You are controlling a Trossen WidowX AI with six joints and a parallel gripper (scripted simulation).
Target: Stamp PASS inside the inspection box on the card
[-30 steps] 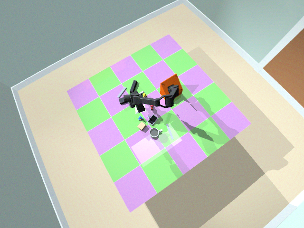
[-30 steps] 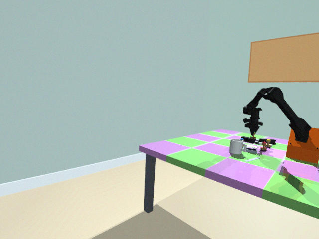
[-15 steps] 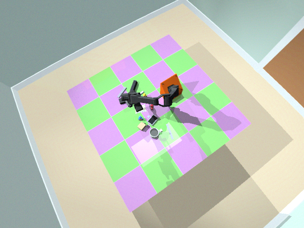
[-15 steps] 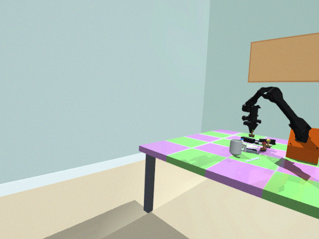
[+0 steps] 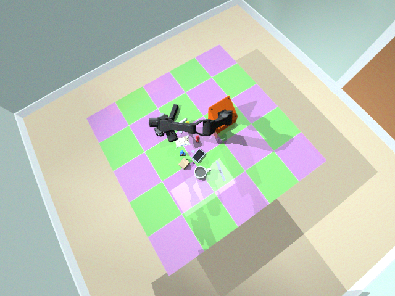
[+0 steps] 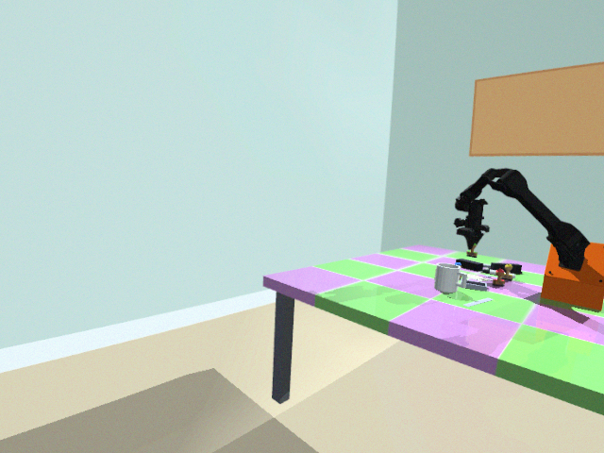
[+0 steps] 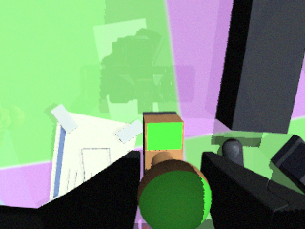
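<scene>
The dark slab lies 90 mm to the right of my gripper tip, 90 mm below it and 30 mm ahead of it. The rest, counted from my gripper tip: white card (110 mm below, 60 mm to the left, 50 mm behind); then blue-labelled stamp (150 mm to the left, 90 mm below, 10 mm behind); then red-knobbed stamp (160 mm behind, 110 mm to the left, 90 mm below).
</scene>
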